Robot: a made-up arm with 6 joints. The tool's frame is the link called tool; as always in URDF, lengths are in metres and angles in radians. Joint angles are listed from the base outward.
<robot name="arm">
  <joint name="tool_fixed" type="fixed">
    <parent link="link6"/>
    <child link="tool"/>
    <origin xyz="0 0 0" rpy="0 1.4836 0"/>
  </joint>
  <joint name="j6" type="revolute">
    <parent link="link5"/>
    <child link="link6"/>
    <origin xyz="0.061 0 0.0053"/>
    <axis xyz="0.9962 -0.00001 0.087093"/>
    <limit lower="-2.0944" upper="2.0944"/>
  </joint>
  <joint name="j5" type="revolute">
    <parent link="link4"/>
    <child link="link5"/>
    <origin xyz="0 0 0"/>
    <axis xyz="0.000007 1 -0.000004"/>
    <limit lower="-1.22" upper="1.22"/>
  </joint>
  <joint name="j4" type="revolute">
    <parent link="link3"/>
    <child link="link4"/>
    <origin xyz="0.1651 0 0.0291"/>
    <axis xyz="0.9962 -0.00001 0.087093"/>
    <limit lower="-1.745" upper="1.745"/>
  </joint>
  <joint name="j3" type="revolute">
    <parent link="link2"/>
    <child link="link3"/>
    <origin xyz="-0.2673 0 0.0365"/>
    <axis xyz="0.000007 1 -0.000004"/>
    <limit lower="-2.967" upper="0"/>
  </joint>
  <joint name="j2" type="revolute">
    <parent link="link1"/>
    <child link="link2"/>
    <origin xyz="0 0 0"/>
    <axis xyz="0.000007 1 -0.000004"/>
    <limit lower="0" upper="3.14"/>
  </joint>
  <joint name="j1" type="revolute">
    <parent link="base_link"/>
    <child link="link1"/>
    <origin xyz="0 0 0.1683"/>
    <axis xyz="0 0 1"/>
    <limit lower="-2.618" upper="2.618"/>
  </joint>
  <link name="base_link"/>
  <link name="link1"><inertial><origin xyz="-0.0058 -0.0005 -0.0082"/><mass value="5.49"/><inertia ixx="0.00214" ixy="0" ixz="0" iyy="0.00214" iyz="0" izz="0.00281"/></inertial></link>
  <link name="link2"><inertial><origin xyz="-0.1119 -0.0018 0.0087"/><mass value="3.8"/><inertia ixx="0.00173" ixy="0" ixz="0.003" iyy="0.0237" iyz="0" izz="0.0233"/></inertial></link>
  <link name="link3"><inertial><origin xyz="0.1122 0.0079 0.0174"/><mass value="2.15"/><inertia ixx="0.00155" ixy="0" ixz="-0.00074" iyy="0.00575" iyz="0" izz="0.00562"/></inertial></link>
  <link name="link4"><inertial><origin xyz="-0.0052 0.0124 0.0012"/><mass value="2.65"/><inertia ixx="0.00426" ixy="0" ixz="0.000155" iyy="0.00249" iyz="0" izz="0.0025"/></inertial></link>
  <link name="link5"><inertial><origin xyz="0.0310 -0.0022 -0.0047"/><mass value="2.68"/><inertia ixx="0.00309" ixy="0" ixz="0.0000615" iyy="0.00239" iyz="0" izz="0.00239"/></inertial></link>
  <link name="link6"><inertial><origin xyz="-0.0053 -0.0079 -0.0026"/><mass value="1.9"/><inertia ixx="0.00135" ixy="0" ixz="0.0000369" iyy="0.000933" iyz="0" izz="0.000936"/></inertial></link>
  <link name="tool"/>
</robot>
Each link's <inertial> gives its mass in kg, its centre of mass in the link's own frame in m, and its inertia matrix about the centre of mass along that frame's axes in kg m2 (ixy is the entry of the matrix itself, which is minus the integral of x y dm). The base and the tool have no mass. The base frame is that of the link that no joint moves.
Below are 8 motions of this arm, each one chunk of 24 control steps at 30 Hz.
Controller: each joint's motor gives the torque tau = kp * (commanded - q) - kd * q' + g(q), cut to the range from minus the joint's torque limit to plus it. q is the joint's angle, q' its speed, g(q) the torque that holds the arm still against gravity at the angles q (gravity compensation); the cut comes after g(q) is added. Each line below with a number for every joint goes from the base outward.
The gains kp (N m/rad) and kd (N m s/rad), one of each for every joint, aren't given. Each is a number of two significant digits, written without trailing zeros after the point. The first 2 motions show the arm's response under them.
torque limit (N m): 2.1 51 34 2.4 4.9 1.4
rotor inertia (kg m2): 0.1 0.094 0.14 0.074 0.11 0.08
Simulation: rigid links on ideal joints. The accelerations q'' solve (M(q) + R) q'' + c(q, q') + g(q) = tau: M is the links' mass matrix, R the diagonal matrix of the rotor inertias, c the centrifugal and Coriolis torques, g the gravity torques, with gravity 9.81 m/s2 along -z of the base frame. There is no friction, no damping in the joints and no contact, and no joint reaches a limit. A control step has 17 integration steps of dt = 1/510 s. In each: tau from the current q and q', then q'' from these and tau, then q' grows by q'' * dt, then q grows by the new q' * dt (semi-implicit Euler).
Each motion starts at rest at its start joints. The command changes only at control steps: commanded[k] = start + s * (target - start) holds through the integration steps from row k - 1 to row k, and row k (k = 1, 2, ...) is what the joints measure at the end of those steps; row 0 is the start. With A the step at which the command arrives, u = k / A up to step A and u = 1 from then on. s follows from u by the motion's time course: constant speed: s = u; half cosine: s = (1 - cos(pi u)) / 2; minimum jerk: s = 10 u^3 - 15 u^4 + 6 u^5; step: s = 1 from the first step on.
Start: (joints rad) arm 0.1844 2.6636 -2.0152 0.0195 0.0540 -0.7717
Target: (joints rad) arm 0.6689 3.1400 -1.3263 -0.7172 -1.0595 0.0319
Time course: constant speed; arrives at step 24
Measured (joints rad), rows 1 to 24:
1: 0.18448 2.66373 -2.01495 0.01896 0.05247 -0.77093
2: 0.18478 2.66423 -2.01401 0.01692 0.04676 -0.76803
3: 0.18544 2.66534 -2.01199 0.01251 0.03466 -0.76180
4: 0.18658 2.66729 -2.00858 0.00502 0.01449 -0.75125
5: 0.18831 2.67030 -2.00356 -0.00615 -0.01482 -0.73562
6: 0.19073 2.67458 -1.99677 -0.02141 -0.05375 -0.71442
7: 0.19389 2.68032 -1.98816 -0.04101 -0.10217 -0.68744
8: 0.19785 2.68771 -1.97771 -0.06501 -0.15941 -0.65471
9: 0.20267 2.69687 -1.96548 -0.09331 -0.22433 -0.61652
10: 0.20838 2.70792 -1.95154 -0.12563 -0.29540 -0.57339
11: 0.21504 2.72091 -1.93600 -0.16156 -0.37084 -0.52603
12: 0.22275 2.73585 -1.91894 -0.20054 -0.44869 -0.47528
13: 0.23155 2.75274 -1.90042 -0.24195 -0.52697 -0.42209
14: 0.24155 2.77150 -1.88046 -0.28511 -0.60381 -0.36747
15: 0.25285 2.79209 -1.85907 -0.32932 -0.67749 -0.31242
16: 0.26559 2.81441 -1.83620 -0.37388 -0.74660 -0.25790
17: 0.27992 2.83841 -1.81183 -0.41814 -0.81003 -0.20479
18: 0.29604 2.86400 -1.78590 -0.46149 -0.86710 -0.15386
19: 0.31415 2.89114 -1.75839 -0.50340 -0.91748 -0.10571
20: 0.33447 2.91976 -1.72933 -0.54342 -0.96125 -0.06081
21: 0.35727 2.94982 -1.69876 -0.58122 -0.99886 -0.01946
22: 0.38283 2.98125 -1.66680 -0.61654 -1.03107 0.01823
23: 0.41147 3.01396 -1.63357 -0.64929 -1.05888 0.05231
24: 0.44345 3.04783 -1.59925 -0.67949 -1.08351 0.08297
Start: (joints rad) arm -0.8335 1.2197 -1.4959 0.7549 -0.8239 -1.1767
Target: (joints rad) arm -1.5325 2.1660 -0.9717 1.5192 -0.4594 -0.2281
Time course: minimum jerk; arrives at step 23
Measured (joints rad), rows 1 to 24:
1: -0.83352 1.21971 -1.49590 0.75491 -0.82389 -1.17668
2: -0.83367 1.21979 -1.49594 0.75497 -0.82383 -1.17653
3: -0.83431 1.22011 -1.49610 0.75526 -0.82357 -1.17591
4: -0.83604 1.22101 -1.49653 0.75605 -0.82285 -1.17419
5: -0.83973 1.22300 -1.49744 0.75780 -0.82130 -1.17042
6: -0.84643 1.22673 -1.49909 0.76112 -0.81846 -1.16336
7: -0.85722 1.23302 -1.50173 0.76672 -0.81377 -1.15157
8: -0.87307 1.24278 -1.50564 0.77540 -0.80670 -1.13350
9: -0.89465 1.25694 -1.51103 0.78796 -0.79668 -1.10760
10: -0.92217 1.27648 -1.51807 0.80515 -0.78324 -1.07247
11: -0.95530 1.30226 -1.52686 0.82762 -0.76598 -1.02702
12: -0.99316 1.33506 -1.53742 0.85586 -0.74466 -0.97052
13: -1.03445 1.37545 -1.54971 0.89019 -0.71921 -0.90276
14: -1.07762 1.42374 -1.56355 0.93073 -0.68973 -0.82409
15: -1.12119 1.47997 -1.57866 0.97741 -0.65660 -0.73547
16: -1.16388 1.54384 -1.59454 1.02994 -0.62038 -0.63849
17: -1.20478 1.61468 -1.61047 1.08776 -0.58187 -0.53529
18: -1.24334 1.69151 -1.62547 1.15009 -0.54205 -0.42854
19: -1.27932 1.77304 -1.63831 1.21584 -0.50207 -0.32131
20: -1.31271 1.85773 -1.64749 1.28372 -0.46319 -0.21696
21: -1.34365 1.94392 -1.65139 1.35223 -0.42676 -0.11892
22: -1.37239 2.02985 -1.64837 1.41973 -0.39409 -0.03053
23: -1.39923 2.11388 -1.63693 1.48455 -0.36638 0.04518
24: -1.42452 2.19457 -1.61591 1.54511 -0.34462 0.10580
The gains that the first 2 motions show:
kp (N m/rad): 11 24 7.7 2.6 6.3 3.2
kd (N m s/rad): 0.9 1.4 0.46 0.15 0.27 0.13
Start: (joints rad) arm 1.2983 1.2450 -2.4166 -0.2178 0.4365 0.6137
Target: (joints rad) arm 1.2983 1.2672 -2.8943 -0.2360 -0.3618 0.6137
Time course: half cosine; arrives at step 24
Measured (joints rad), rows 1 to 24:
1: 1.29830 1.24502 -2.41664 -0.21780 0.43640 0.61370
2: 1.29830 1.24512 -2.41687 -0.21780 0.43584 0.61371
3: 1.29831 1.24542 -2.41756 -0.21781 0.43415 0.61372
4: 1.29832 1.24608 -2.41908 -0.21783 0.43042 0.61375
5: 1.29835 1.24726 -2.42185 -0.21786 0.42359 0.61380
6: 1.29838 1.24916 -2.42632 -0.21792 0.41254 0.61389
7: 1.29843 1.25193 -2.43294 -0.21802 0.39618 0.61401
8: 1.29849 1.25572 -2.44210 -0.21816 0.37355 0.61417
9: 1.29857 1.26063 -2.45416 -0.21836 0.34387 0.61437
10: 1.29866 1.26674 -2.46935 -0.21864 0.30665 0.61461
11: 1.29877 1.27403 -2.48781 -0.21901 0.26173 0.61488
12: 1.29888 1.28243 -2.50955 -0.21948 0.20930 0.61517
13: 1.29899 1.29180 -2.53441 -0.22008 0.14993 0.61547
14: 1.29908 1.30189 -2.56210 -0.22084 0.08460 0.61576
15: 1.29914 1.31238 -2.59215 -0.22176 0.01461 0.61605
16: 1.29913 1.32286 -2.62395 -0.22289 -0.05842 0.61631
17: 1.29904 1.33286 -2.65680 -0.22426 -0.13261 0.61654
18: 1.29885 1.34188 -2.68990 -0.22588 -0.20594 0.61673
19: 1.29853 1.34941 -2.72245 -0.22777 -0.27633 0.61686
20: 1.29809 1.35502 -2.75370 -0.22995 -0.34175 0.61694
21: 1.29754 1.35831 -2.78298 -0.23239 -0.40030 0.61694
22: 1.29691 1.35903 -2.80974 -0.23506 -0.45030 0.61687
23: 1.29622 1.35699 -2.83358 -0.23790 -0.49036 0.61671
24: 1.29551 1.35216 -2.85422 -0.24082 -0.51940 0.61645

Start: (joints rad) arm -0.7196 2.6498 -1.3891 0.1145 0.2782 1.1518
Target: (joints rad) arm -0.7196 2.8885 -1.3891 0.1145 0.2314 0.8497
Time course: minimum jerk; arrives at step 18
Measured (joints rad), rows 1 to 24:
1: -0.71960 2.64981 -1.38910 0.11450 0.27820 1.15179
2: -0.71960 2.64985 -1.38914 0.11450 0.27818 1.15169
3: -0.71960 2.65006 -1.38928 0.11452 0.27812 1.15129
4: -0.71959 2.65060 -1.38966 0.11455 0.27794 1.15020
5: -0.71958 2.65179 -1.39046 0.11462 0.27755 1.14785
6: -0.71956 2.65396 -1.39192 0.11474 0.27683 1.14356
7: -0.71953 2.65754 -1.39428 0.11494 0.27566 1.13654
8: -0.71949 2.66292 -1.39777 0.11523 0.27388 1.12603
9: -0.71942 2.67049 -1.40257 0.11563 0.27137 1.11138
10: -0.71935 2.68055 -1.40883 0.11614 0.26804 1.09209
11: -0.71925 2.69329 -1.41656 0.11676 0.26382 1.06793
12: -0.71915 2.70877 -1.42571 0.11748 0.25868 1.03899
13: -0.71903 2.72687 -1.43606 0.11828 0.25269 1.00569
14: -0.71892 2.74731 -1.44729 0.11911 0.24596 0.96883
15: -0.71881 2.76968 -1.45894 0.11994 0.23865 0.92952
16: -0.71872 2.79339 -1.47042 0.12071 0.23100 0.88914
17: -0.71865 2.81778 -1.48108 0.12137 0.22331 0.84923
18: -0.71862 2.84216 -1.49021 0.12185 0.21589 0.81140
19: -0.71862 2.86587 -1.49715 0.12211 0.20905 0.77712
20: -0.71867 2.88829 -1.50132 0.12211 0.20309 0.74767
21: -0.71876 2.90894 -1.50227 0.12183 0.19826 0.72402
22: -0.71889 2.92740 -1.49970 0.12127 0.19477 0.70690
23: -0.71907 2.94341 -1.49346 0.12043 0.19276 0.69668
24: -0.71928 2.95676 -1.48358 0.11933 0.19231 0.69344

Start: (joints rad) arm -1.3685 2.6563 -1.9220 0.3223 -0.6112 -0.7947
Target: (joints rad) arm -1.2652 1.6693 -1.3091 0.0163 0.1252 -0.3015
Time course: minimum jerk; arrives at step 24
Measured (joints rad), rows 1 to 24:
1: -1.36850 2.65629 -1.92198 0.32230 -0.61118 -0.79469
2: -1.36850 2.65617 -1.92180 0.32226 -0.61102 -0.79462
3: -1.36850 2.65568 -1.92106 0.32211 -0.61036 -0.79432
4: -1.36851 2.65431 -1.91901 0.32169 -0.60855 -0.79348
5: -1.36851 2.65135 -1.91460 0.32077 -0.60460 -0.79163
6: -1.36852 2.64584 -1.90648 0.31906 -0.59730 -0.78818
7: -1.36853 2.63670 -1.89319 0.31618 -0.58524 -0.78239
8: -1.36851 2.62280 -1.87333 0.31176 -0.56699 -0.77348
9: -1.36845 2.60304 -1.84571 0.30537 -0.54123 -0.76069
10: -1.36832 2.57647 -1.80963 0.29664 -0.50687 -0.74328
11: -1.36804 2.54237 -1.76495 0.28523 -0.46326 -0.72067
12: -1.36753 2.50026 -1.71217 0.27088 -0.41025 -0.69247
13: -1.36669 2.44995 -1.65247 0.25345 -0.34830 -0.65853
14: -1.36536 2.39149 -1.58756 0.23294 -0.27847 -0.61899
15: -1.36337 2.32516 -1.51955 0.20952 -0.20243 -0.57428
16: -1.36048 2.25145 -1.45086 0.18350 -0.12234 -0.52516
17: -1.35645 2.17104 -1.38399 0.15538 -0.04073 -0.47269
18: -1.35102 2.08487 -1.32148 0.12576 0.03963 -0.41817
19: -1.34391 1.99420 -1.26578 0.09538 0.11596 -0.36312
20: -1.33487 1.90070 -1.21911 0.06502 0.18557 -0.30923
21: -1.32367 1.80654 -1.18336 0.03552 0.24601 -0.25821
22: -1.31020 1.71432 -1.15986 0.00767 0.29527 -0.21179
23: -1.29449 1.62691 -1.14934 -0.01775 0.33182 -0.17153
24: -1.27681 1.54717 -1.15178 -0.04004 0.35473 -0.13878

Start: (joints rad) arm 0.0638 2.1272 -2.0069 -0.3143 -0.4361 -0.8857
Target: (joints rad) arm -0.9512 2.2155 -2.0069 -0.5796 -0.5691 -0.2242
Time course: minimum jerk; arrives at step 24
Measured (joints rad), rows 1 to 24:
1: 0.06380 2.12720 -2.00690 -0.31430 -0.43610 -0.88569
2: 0.06376 2.12721 -2.00691 -0.31434 -0.43614 -0.88560
3: 0.06362 2.12724 -2.00695 -0.31451 -0.43627 -0.88521
4: 0.06322 2.12734 -2.00706 -0.31498 -0.43665 -0.88413
5: 0.06234 2.12755 -2.00729 -0.31599 -0.43747 -0.88175
6: 0.06064 2.12795 -2.00771 -0.31790 -0.43898 -0.87730
7: 0.05773 2.12861 -2.00841 -0.32110 -0.44148 -0.86983
8: 0.05318 2.12963 -2.00947 -0.32602 -0.44527 -0.85835
9: 0.04674 2.13110 -2.01098 -0.33302 -0.45058 -0.84180
10: 0.03843 2.13313 -2.01303 -0.34235 -0.45756 -0.81924
11: 0.02825 2.13578 -2.01567 -0.35423 -0.46628 -0.78986
12: 0.01621 2.13912 -2.01893 -0.36878 -0.47675 -0.75311
13: 0.00232 2.14319 -2.02280 -0.38606 -0.48887 -0.70874
14: -0.01338 2.14799 -2.02722 -0.40598 -0.50246 -0.65689
15: -0.03088 2.15350 -2.03209 -0.42837 -0.51722 -0.59808
16: -0.05014 2.15965 -2.03727 -0.45291 -0.53277 -0.53327
17: -0.07110 2.16637 -2.04254 -0.47917 -0.54864 -0.46380
18: -0.09373 2.17353 -2.04770 -0.50661 -0.56431 -0.39140
19: -0.11795 2.18100 -2.05247 -0.53460 -0.57923 -0.31806
20: -0.14372 2.18863 -2.05659 -0.56244 -0.59283 -0.24602
21: -0.17097 2.19627 -2.05981 -0.58940 -0.60459 -0.17759
22: -0.19964 2.20379 -2.06186 -0.61475 -0.61405 -0.11507
23: -0.22968 2.21107 -2.06257 -0.63778 -0.62085 -0.06061
24: -0.26105 2.21801 -2.06180 -0.65786 -0.62476 -0.01603

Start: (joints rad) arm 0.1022 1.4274 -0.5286 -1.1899 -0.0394 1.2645
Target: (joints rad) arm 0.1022 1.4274 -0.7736 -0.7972 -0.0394 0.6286
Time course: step
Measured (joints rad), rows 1 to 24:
1: 0.10229 1.42742 -0.53104 -1.18259 -0.03908 1.25508
2: 0.10251 1.42749 -0.53792 -1.16228 -0.03823 1.22788
3: 0.10280 1.42764 -0.54894 -1.13044 -0.03694 1.18292
4: 0.10311 1.42794 -0.56376 -1.08882 -0.03533 1.12024
5: 0.10339 1.42842 -0.58194 -1.03943 -0.03353 1.04059
6: 0.10358 1.42914 -0.60303 -0.98448 -0.03169 0.94760
7: 0.10366 1.43010 -0.62656 -0.92622 -0.02997 0.84595
8: 0.10360 1.43130 -0.65201 -0.86692 -0.02851 0.74041
9: 0.10343 1.43270 -0.67886 -0.80871 -0.02748 0.63568
10: 0.10314 1.43425 -0.70656 -0.75359 -0.02702 0.53616
11: 0.10277 1.43584 -0.73456 -0.70329 -0.02724 0.44583
12: 0.10234 1.43737 -0.76234 -0.65929 -0.02823 0.36803
13: 0.10190 1.43872 -0.78937 -0.62275 -0.03001 0.30543
14: 0.10147 1.43977 -0.81516 -0.59449 -0.03256 0.25989
15: 0.10108 1.44039 -0.83926 -0.57501 -0.03581 0.23244
16: 0.10073 1.44050 -0.86124 -0.56444 -0.03965 0.22330
17: 0.10044 1.43999 -0.88075 -0.56262 -0.04390 0.23188
18: 0.10021 1.43882 -0.89750 -0.56907 -0.04838 0.25690
19: 0.10004 1.43697 -0.91125 -0.58307 -0.05285 0.29639
20: 0.09995 1.43445 -0.92187 -0.60367 -0.05710 0.34793
21: 0.09994 1.43132 -0.92925 -0.62975 -0.06091 0.40866
22: 0.10000 1.42768 -0.93340 -0.66005 -0.06409 0.47551
23: 0.10016 1.42365 -0.93439 -0.69328 -0.06646 0.54531
24: 0.10042 1.41939 -0.93233 -0.72809 -0.06792 0.61491

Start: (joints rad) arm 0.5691 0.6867 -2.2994 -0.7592 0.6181 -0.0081
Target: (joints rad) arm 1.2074 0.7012 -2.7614 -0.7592 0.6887 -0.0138
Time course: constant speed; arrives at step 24
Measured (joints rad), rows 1 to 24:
1: 0.56940 0.68685 -2.29983 -0.75914 0.61818 -0.00811
2: 0.57056 0.68739 -2.30145 -0.75894 0.61848 -0.00816
3: 0.57307 0.68851 -2.30484 -0.75851 0.61912 -0.00826
4: 0.57737 0.69035 -2.31049 -0.75780 0.62016 -0.00842
5: 0.58384 0.69294 -2.31868 -0.75678 0.62165 -0.00866
6: 0.59278 0.69629 -2.32957 -0.75543 0.62360 -0.00897
7: 0.60442 0.70033 -2.34317 -0.75377 0.62597 -0.00937
8: 0.61888 0.70491 -2.35937 -0.75181 0.62872 -0.00984
9: 0.63624 0.70988 -2.37793 -0.74961 0.63177 -0.01037
10: 0.65646 0.71502 -2.39856 -0.74721 0.63504 -0.01095
11: 0.67945 0.72010 -2.42087 -0.74469 0.63844 -0.01157
12: 0.70503 0.72489 -2.44447 -0.74211 0.64189 -0.01221
13: 0.73297 0.72914 -2.46896 -0.73955 0.64532 -0.01285
14: 0.76301 0.73265 -2.49395 -0.73710 0.64868 -0.01346
15: 0.79482 0.73525 -2.51911 -0.73482 0.65192 -0.01403
16: 0.82806 0.73679 -2.54415 -0.73279 0.65504 -0.01454
17: 0.86241 0.73718 -2.56890 -0.73108 0.65803 -0.01498
18: 0.89752 0.73641 -2.59323 -0.72975 0.66089 -0.01533
19: 0.93309 0.73447 -2.61710 -0.72885 0.66365 -0.01560
20: 0.96881 0.73145 -2.64057 -0.72842 0.66634 -0.01578
21: 1.00443 0.72744 -2.66373 -0.72849 0.66898 -0.01587
22: 1.03975 0.72258 -2.68671 -0.72909 0.67160 -0.01589
23: 1.07458 0.71702 -2.70970 -0.73021 0.67421 -0.01584
24: 1.10879 0.71095 -2.73285 -0.73185 0.67684 -0.01575

